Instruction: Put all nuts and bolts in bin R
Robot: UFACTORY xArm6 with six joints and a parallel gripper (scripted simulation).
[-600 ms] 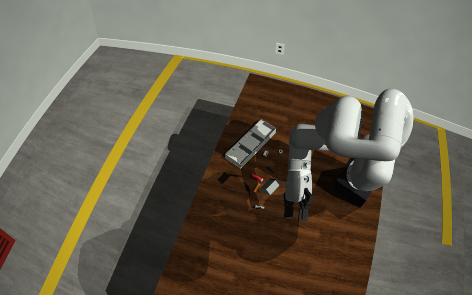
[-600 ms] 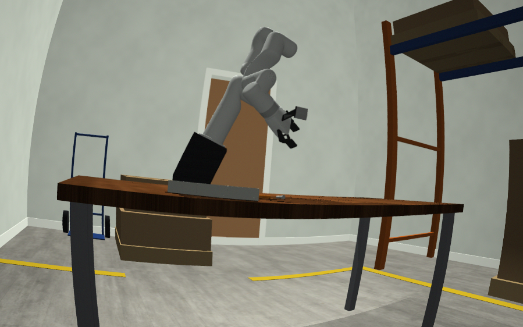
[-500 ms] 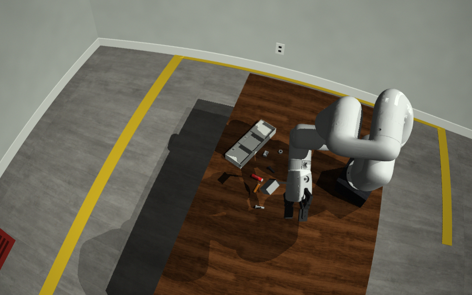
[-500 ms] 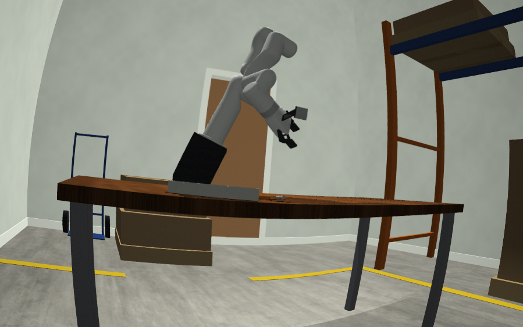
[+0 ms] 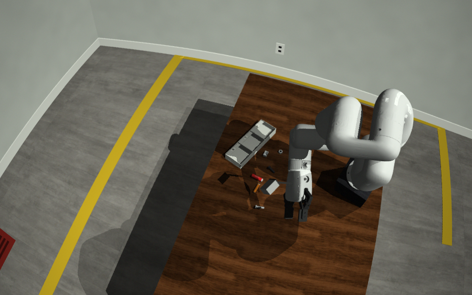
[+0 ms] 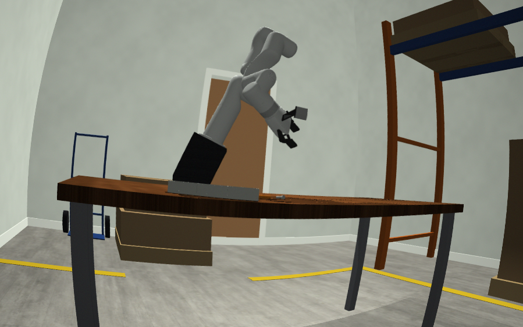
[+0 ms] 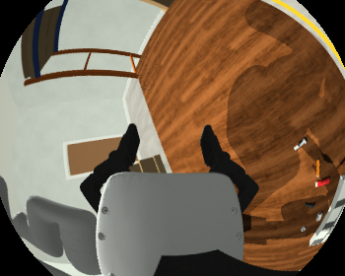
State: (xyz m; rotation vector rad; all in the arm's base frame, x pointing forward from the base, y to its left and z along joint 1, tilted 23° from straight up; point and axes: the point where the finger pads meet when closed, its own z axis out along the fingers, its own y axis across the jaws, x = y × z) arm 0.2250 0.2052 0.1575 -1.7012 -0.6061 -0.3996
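Right now the long grey bin is 230 mm ahead of my hand, 420 mm to the right of it and 220 mm below it. Also, from my hand: red cylinder 170 mm ahead, 260 mm to the right, 230 mm below; then orange stick 160 mm ahead, 210 mm to the right, 230 mm below; then silver bolt 140 mm ahead, 130 mm to the right, 230 mm below.
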